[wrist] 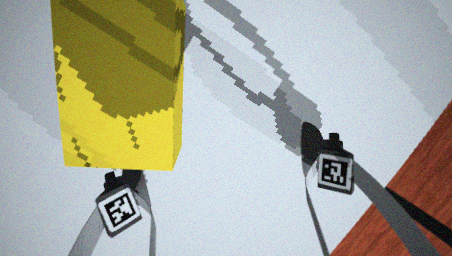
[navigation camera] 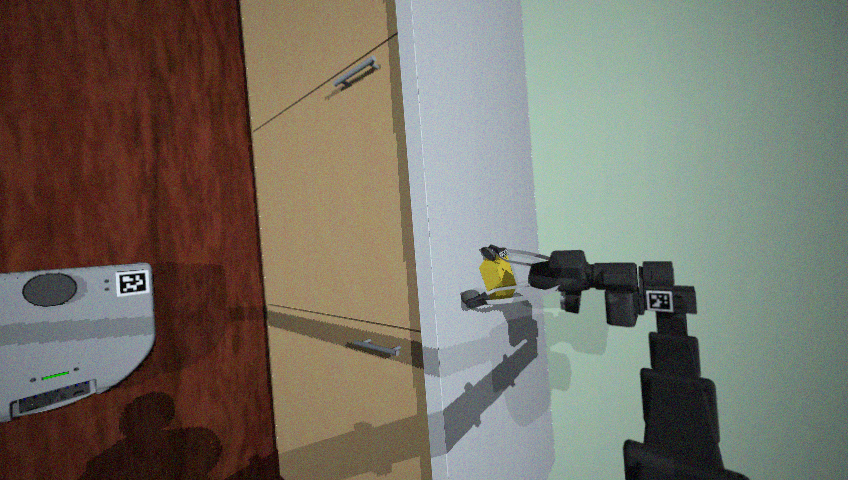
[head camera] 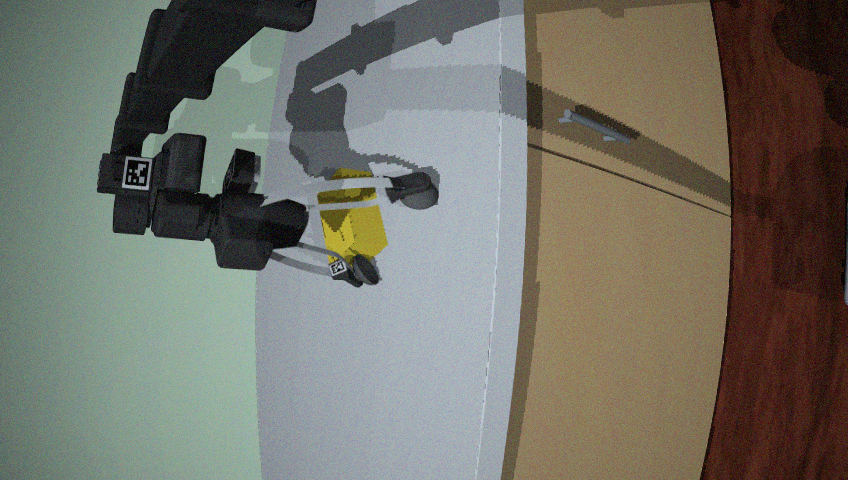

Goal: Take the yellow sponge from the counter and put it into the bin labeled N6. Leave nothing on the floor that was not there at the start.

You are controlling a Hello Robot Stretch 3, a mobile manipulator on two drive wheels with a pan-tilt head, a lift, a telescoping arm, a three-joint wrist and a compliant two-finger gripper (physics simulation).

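Where they show: gripper, fingertip midpoint: (wrist: 224, 155) (navigation camera: 472, 274) (head camera: 405, 234); robot's base, link origin: (navigation camera: 51, 287).
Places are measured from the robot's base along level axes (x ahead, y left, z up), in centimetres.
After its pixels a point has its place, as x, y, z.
Observation:
The yellow sponge (head camera: 368, 228) {-2.9, -61.9, 93.2} (navigation camera: 496, 276) {-3.4, -62.1, 94.6} (wrist: 115, 90) {-3.7, -65.8, 95.5} is a block on the pale counter (head camera: 386, 386) {15.3, -59.7, 91.0} (navigation camera: 470, 118) {33.3, -61.7, 91.0} (wrist: 225, 215) {2.1, -54.7, 91.0}. My gripper (head camera: 392, 230) {-2.4, -57.7, 91.0} (navigation camera: 481, 275) {-2.4, -57.7, 91.0} (wrist: 224, 155) {-2.4, -57.7, 91.0} is open, with nothing between its fingertips. In the wrist view the sponge stands at upper left, in line with the left finger, whose tip meets or is partly hidden by its near end; I cannot tell if they touch. The right fingertip is well apart from the sponge, over bare counter. In the head view the fingers overlap the sponge's sides. The bin labeled N6 does not show.
Tan cabinet fronts (head camera: 618, 297) {3.6, -45.6, 64.9} (navigation camera: 333, 208) {15.6, -45.4, 58.9} with bar handles (head camera: 596, 126) {-16.6, -42.8, 75.6} (navigation camera: 355, 72) lie below the counter's front edge. A green wall (head camera: 119, 356) {22.6, -107.1, 119.6} (navigation camera: 684, 118) {33.6, -107.1, 129.8} is behind it. The dark red wood floor (head camera: 773, 356) {18.5, -35.8, 0.0} (navigation camera: 119, 148) {39.1, -13.8, 0.1} and my grey base (navigation camera: 71, 350) {-14.2, -2.4, 16.0} are in front.

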